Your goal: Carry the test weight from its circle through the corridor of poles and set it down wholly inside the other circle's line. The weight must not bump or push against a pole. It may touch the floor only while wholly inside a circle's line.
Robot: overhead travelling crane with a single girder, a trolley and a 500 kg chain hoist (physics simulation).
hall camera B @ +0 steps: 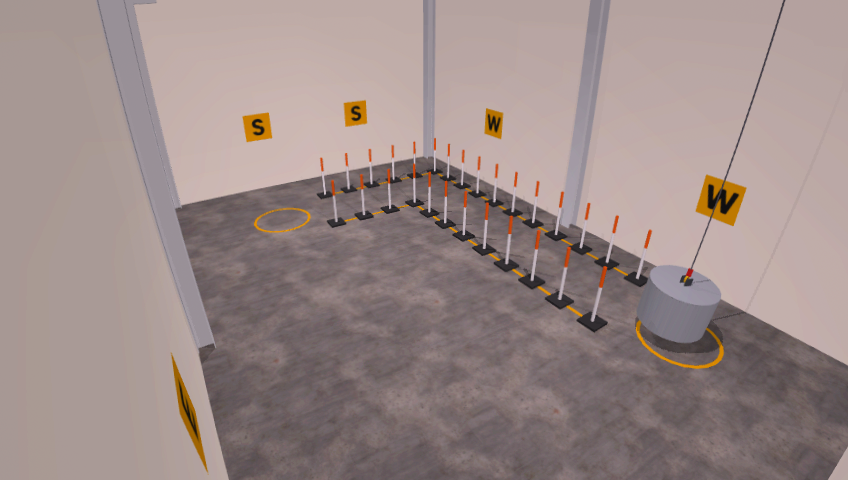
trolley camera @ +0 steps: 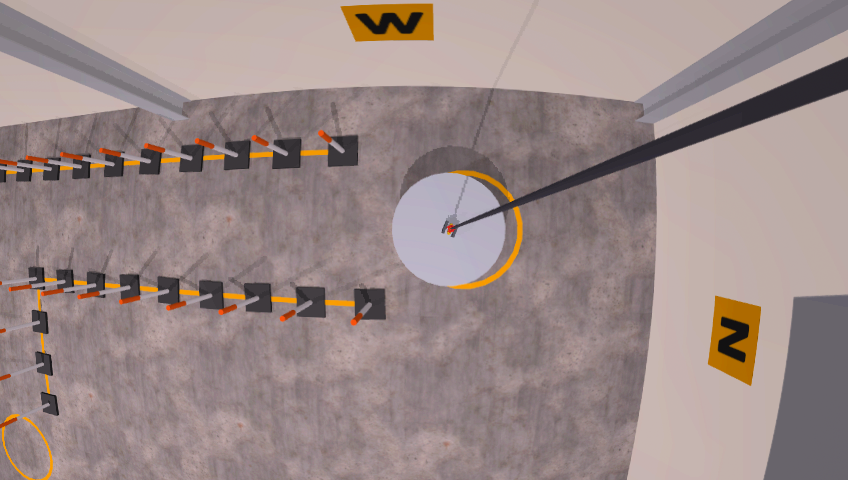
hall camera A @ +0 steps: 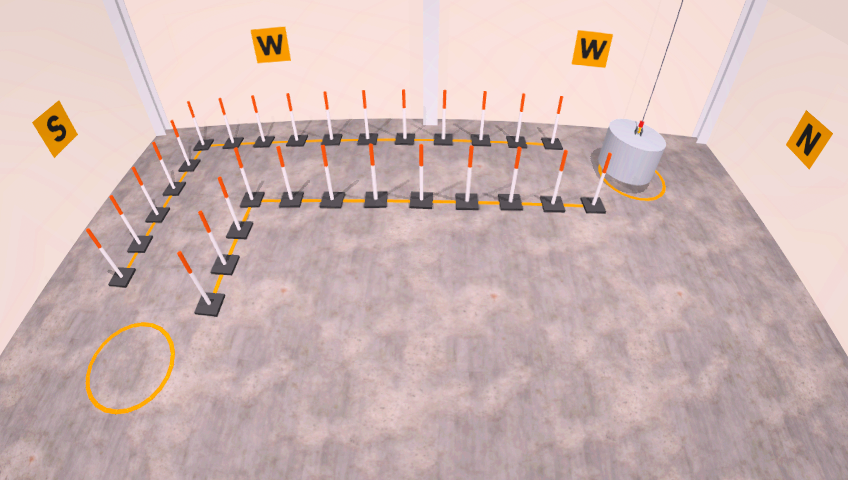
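The grey cylindrical test weight (hall camera A: pixel 631 160) (hall camera B: pixel 678 309) (trolley camera: pixel 425 249) hangs upright, a little above the floor, its shadow apart from its base. My hook (hall camera A: pixel 639 127) (hall camera B: pixel 687 278) (trolley camera: pixel 450 228) is shut on the fitting at its top centre. The weight is over its orange circle (hall camera A: pixel 642 199) (hall camera B: pixel 696 366) (trolley camera: pixel 520 228); in the trolley view it hides the circle's left part, and the right arc shows. The other circle (hall camera A: pixel 119 411) (hall camera B: pixel 282 231) (trolley camera: pixel 51 457) lies beyond the corridor's far end. The near end poles, inner (hall camera A: pixel 601 178) (hall camera B: pixel 598 295) (trolley camera: pixel 363 312) and outer (hall camera A: pixel 555 124) (hall camera B: pixel 642 258) (trolley camera: pixel 335 144), stand apart from the weight.
Two rows of orange-and-white poles on black bases, joined by orange floor lines, run south, then bend east. The west wall with its W sign (hall camera A: pixel 592 48) (hall camera B: pixel 720 199) (trolley camera: pixel 389 22) stands behind the outer row. The N sign (hall camera A: pixel 809 139) (trolley camera: pixel 734 340) marks the north wall.
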